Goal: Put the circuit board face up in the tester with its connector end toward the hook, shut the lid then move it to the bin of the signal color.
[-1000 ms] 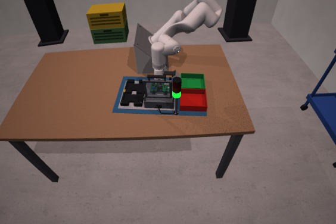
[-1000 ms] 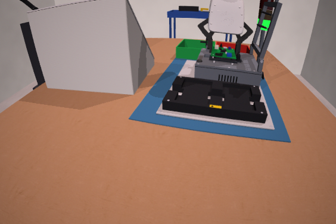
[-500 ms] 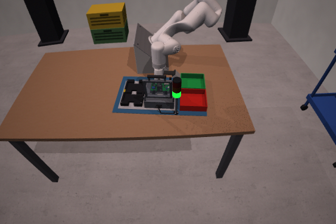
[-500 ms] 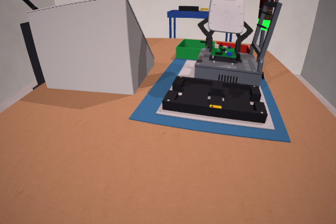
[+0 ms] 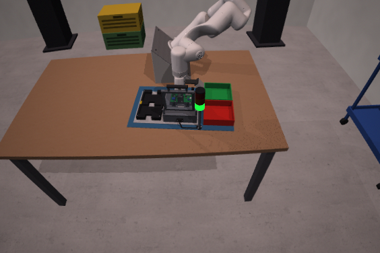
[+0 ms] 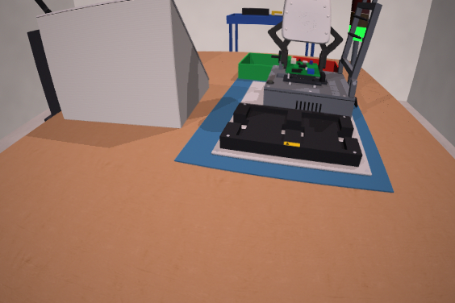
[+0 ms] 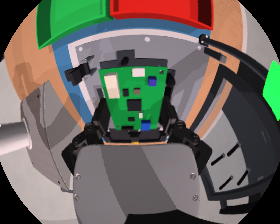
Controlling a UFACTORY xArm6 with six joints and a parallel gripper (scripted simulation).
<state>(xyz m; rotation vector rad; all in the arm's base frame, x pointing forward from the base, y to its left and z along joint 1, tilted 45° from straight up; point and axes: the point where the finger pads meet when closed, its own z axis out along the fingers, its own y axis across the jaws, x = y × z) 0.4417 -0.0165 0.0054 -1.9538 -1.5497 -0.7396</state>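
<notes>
Now: the plate 10 mm ahead of my hand and 20 mm below it. From my hand the other things lie so: latch hook (50 mm behind, 70 mm to the left, 10 mm below); green circuit board (10 mm below); tester lid (110 mm ahead, 20 mm to the right, 90 mm above).
</notes>
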